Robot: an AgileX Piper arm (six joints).
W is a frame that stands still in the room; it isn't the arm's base.
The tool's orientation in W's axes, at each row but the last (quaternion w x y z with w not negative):
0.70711, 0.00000, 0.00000, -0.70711
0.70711, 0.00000, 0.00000, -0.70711
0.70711, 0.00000, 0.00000, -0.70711
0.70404, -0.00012, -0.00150, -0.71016
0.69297, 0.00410, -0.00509, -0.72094
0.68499, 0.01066, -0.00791, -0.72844
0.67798, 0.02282, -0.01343, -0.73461
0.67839, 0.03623, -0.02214, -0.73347
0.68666, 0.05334, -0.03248, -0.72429
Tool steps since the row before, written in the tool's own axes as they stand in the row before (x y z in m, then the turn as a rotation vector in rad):
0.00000, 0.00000, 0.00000, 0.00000, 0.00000, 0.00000
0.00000, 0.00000, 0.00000, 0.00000, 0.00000, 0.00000
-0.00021, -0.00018, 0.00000, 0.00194, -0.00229, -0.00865
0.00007, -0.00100, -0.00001, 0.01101, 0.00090, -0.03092
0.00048, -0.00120, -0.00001, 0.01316, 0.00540, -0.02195
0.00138, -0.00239, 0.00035, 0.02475, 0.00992, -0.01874
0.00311, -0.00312, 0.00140, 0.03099, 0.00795, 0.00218
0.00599, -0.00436, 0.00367, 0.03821, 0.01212, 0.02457
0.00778, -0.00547, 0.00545, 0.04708, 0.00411, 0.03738
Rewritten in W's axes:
0.00000, 0.00000, 0.00000, 0.00000, 0.00000, 0.00000
0.00000, 0.00000, 0.00000, 0.00000, 0.00000, 0.00000
-0.00018, 0.00021, 0.00000, -0.00229, -0.00194, -0.00865
-0.00100, -0.00006, -0.00001, 0.00086, -0.01109, -0.03089
-0.00122, -0.00043, -0.00003, 0.00516, -0.01340, -0.02186
-0.00248, -0.00123, 0.00028, 0.00887, -0.02526, -0.01859
-0.00343, -0.00286, 0.00119, 0.00533, -0.03155, 0.00211
-0.00510, -0.00569, 0.00316, 0.00706, -0.03945, 0.02459
-0.00649, -0.00761, 0.00450, -0.00290, -0.04820, 0.03605

